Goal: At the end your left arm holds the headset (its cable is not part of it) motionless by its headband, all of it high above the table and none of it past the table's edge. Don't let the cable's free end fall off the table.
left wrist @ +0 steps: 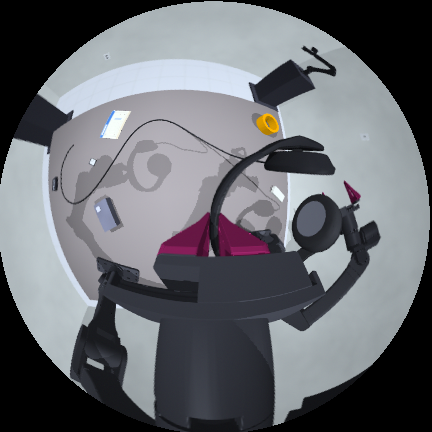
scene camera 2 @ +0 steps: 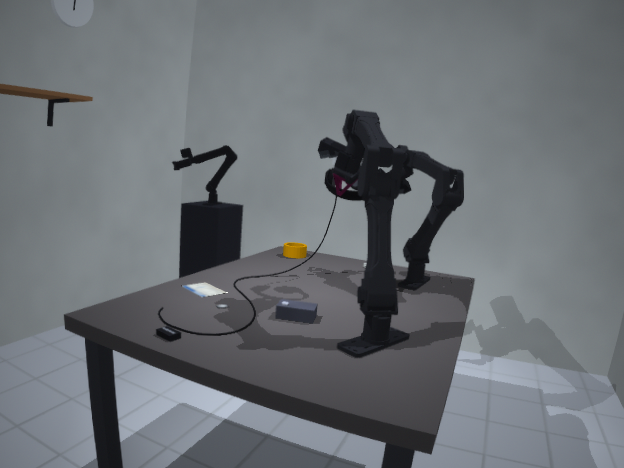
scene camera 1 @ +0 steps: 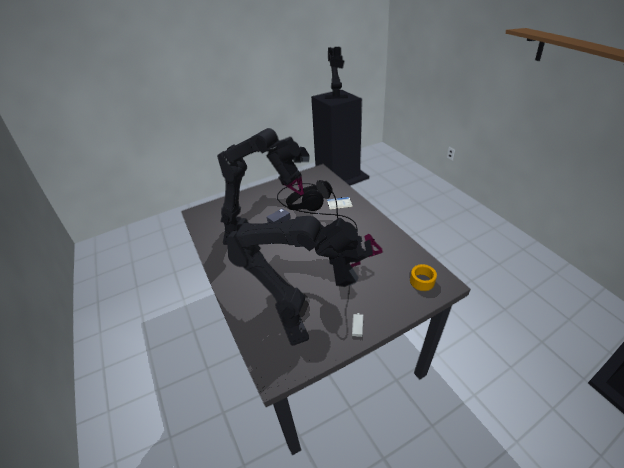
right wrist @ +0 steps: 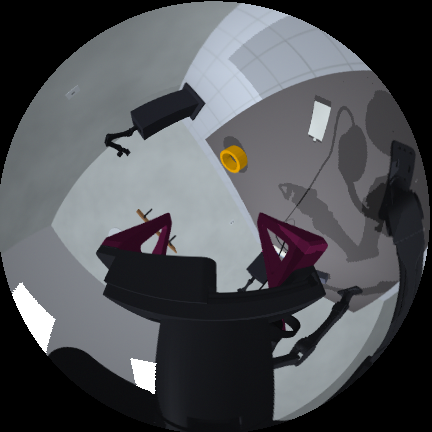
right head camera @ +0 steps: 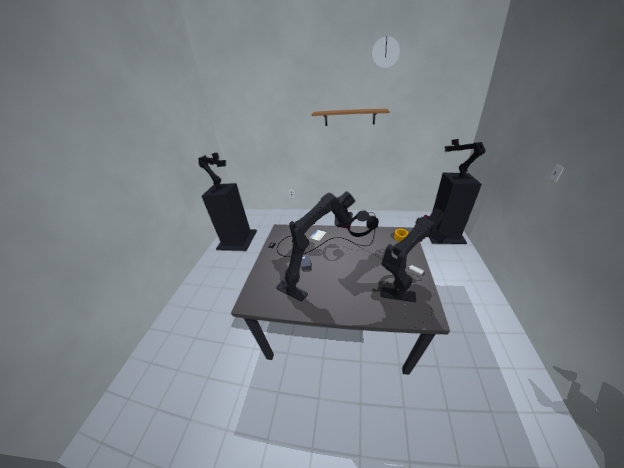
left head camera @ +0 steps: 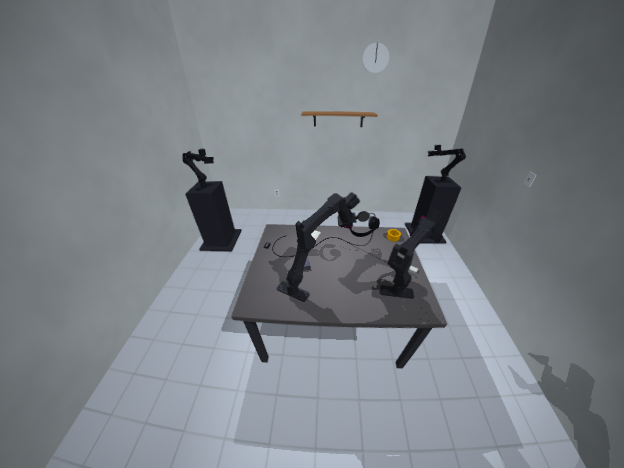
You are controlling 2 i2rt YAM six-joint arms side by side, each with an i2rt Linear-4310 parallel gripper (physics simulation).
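Frame: origin at the left arm's base, x back, y left, z down, level; metres.
Where they show: left gripper, fingertip midpoint: (left wrist: 213, 217) (scene camera 2: 339, 194) (scene camera 1: 302, 194) (right head camera: 349, 227) (left head camera: 350, 227); right gripper, fingertip midpoint: (left wrist: 333, 186) (scene camera 1: 370, 256) (right wrist: 213, 217) (left head camera: 416, 228); left arm's base, origin of the base link: (left wrist: 116, 269) (scene camera 2: 374, 343) (scene camera 1: 232, 230) (right wrist: 348, 290) (right head camera: 291, 291) (left head camera: 293, 291); right arm's base, origin of the base link: (scene camera 2: 414, 282) (scene camera 1: 291, 321) (right head camera: 398, 294) (left head camera: 396, 292).
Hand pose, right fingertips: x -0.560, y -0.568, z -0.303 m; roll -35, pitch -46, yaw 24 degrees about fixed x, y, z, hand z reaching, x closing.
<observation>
Things, the pixels of their centre, and the offset from my right fingertips. Level surfaces: height alone.
- black headset, body centre: (left wrist: 282, 221) (right wrist: 273, 320) (scene camera 2: 350, 184) (scene camera 1: 307, 196) (right head camera: 361, 224) (left head camera: 363, 224) dz -0.043, dx +0.179, dy +0.297 m
- table, its level: dz +0.303 m
- yellow ring, body centre: (right wrist: 233, 158) (scene camera 1: 423, 277) (scene camera 2: 294, 250) (left wrist: 267, 123) (right head camera: 401, 235) (left head camera: 393, 235) dz +0.279, dx -0.257, dy +0.133 m
- grey-blue box, body centre: (scene camera 2: 296, 310) (left wrist: 106, 214) (scene camera 1: 278, 217) (right wrist: 319, 276) (right head camera: 306, 262) dz +0.282, dx +0.328, dy +0.618 m
- white block, body centre: (right wrist: 318, 122) (scene camera 1: 357, 324) (left wrist: 277, 193) dz +0.295, dx +0.038, dy -0.044 m
- white-and-blue card, body centre: (scene camera 2: 203, 289) (left wrist: 114, 123) (scene camera 1: 339, 203) (right head camera: 318, 235) dz +0.302, dx +0.009, dy +0.721 m
- small black box, body centre: (scene camera 2: 167, 332) dz +0.295, dx +0.286, dy +0.969 m
The black headset (left head camera: 373, 222) (right head camera: 371, 223) (scene camera 1: 312, 200) (left wrist: 223, 187) hangs high above the table (scene camera 2: 352, 387). My left gripper (scene camera 1: 301, 192) (left wrist: 213, 217) is shut on its headband, with both ear cups toward the right in the left wrist view. The thin black cable (scene camera 2: 206, 334) (left wrist: 160, 120) runs down from the headset and curves over the tabletop. Its free end lies on the table near the left edge in scene camera 2. My right gripper (scene camera 1: 370, 256) (right wrist: 213, 217) is wide open and empty, above the table and apart from the headset.
On the table are a yellow ring (scene camera 1: 423, 287) near a far corner, a grey-blue box (scene camera 2: 296, 311) (left wrist: 107, 214), a white block (scene camera 1: 357, 325) (right wrist: 319, 120), a white-and-blue card (scene camera 2: 205, 289) and a small black box (scene camera 2: 168, 332) beside the cable's free end.
</observation>
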